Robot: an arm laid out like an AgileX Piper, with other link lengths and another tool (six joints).
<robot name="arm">
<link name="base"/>
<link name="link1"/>
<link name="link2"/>
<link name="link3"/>
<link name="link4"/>
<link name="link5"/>
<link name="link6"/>
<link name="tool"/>
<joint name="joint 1" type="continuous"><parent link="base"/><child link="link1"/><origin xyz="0 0 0.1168" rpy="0 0 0"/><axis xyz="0 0 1"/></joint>
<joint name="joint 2" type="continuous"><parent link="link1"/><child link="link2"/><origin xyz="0 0 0" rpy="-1.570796 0 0"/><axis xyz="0 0 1"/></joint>
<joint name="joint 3" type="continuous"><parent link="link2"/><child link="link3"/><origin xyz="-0.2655 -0.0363 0" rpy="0 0 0"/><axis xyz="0 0 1"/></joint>
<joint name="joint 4" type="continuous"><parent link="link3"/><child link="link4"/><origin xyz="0.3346 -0.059 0" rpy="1.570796 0 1.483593"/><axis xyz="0 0 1"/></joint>
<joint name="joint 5" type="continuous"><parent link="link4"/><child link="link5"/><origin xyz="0 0 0" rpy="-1.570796 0 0"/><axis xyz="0 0 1"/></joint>
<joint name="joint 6" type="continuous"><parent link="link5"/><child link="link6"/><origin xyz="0 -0.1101 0" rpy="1.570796 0 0"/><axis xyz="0 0 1"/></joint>
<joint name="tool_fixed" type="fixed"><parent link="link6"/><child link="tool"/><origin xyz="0.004 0.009 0.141" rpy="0 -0.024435 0.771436"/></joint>
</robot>
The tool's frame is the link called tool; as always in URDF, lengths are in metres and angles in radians. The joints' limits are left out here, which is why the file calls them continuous.
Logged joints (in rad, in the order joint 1, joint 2, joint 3, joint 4, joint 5, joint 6), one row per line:
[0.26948 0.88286 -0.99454 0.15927 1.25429 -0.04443]
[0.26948 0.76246 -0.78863 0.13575 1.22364 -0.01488]
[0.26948 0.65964 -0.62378 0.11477 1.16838 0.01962]
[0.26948 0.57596 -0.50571 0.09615 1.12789 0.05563]
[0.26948 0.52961 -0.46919 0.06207 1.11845 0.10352]
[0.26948 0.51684 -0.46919 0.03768 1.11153 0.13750]
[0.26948 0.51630 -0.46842 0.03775 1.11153 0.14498]
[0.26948 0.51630 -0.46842 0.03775 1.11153 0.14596]
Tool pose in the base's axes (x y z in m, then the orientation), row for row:
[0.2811 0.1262 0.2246 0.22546 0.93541 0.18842 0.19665]
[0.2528 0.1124 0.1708 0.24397 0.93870 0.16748 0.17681]
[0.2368 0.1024 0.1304 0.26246 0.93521 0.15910 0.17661]
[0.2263 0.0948 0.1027 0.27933 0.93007 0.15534 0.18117]
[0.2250 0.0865 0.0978 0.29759 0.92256 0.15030 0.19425]
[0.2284 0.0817 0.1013 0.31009 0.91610 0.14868 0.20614]
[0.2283 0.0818 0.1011 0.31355 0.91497 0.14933 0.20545]
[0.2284 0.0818 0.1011 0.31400 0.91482 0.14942 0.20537]
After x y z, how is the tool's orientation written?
As a quaternion, x y z w.
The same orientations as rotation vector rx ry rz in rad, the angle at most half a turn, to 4 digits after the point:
[0.6314 2.6195 0.5277]
[0.6906 2.6572 0.4741]
[0.7430 2.6476 0.4504]
[0.7888 2.6265 0.4387]
[0.8344 2.5869 0.4214]
[0.8640 2.5524 0.4142]
[0.8739 2.5502 0.4162]
[0.8752 2.5499 0.4165]

